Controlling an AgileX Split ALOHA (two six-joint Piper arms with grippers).
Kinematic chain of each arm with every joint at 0, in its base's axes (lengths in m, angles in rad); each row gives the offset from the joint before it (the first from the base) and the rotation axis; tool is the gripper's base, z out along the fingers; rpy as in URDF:
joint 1: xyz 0 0 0.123 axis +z
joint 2: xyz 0 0 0 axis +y
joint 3: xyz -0.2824 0 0.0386 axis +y
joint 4: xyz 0.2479 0 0.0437 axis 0.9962 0 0.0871
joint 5: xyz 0 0 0 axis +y
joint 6: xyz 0.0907 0 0.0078 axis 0.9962 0 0.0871
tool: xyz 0 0 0 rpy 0 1.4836 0
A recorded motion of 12 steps. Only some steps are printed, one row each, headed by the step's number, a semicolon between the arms.
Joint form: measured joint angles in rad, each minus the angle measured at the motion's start. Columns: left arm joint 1, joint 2, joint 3, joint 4, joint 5, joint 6; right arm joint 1, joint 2, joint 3, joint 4, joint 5, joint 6.
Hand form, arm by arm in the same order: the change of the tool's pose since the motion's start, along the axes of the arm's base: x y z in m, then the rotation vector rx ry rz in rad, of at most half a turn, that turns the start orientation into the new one. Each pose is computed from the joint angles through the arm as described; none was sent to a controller.
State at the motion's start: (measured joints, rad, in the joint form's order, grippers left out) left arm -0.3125 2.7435 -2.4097 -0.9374 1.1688 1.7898; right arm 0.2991 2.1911 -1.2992 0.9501 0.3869 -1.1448
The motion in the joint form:
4: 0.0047 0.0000 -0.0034 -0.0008 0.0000 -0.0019; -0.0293 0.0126 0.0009 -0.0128 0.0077 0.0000
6: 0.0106 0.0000 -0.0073 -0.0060 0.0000 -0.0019; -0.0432 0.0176 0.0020 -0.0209 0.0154 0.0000
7: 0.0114 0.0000 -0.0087 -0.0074 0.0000 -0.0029; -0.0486 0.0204 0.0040 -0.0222 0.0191 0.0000
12: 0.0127 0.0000 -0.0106 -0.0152 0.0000 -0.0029; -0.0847 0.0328 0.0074 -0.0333 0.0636 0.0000
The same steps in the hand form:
4: 0.0014 0.0022 0.0010 -0.0018 -0.0015 0.0061; 0.0029 -0.0120 -0.0059 -0.0092 0.0161 -0.0157
6: 0.0031 0.0048 0.0024 -0.0078 -0.0037 0.0132; 0.0037 -0.0175 -0.0085 -0.0130 0.0261 -0.0195
7: 0.0034 0.0051 0.0028 -0.0095 -0.0038 0.0150; 0.0035 -0.0197 -0.0102 -0.0135 0.0333 -0.0219
12: 0.0039 0.0053 0.0039 -0.0173 -0.0034 0.0181; 0.0032 -0.0328 -0.0167 -0.0054 0.0793 -0.0255

